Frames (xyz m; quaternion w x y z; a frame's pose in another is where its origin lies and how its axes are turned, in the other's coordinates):
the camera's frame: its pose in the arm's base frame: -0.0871 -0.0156 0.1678 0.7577 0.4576 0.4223 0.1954
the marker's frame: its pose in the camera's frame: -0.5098 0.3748 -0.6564 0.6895 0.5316 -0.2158 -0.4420
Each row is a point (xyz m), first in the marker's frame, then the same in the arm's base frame.
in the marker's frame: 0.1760 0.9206 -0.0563
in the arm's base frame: 0.0436 0.0409 0.4682
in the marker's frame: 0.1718 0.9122 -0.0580
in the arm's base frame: 0.0354 0.0442 0.4718
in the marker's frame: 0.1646 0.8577 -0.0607
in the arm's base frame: -0.0178 0.0580 0.4753
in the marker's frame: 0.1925 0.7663 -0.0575
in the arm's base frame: -0.1055 0.0743 0.4410
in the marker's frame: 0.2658 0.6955 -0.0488
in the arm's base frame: -0.1708 0.0818 0.3626
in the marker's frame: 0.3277 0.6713 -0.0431
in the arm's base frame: -0.1909 0.0825 0.2990
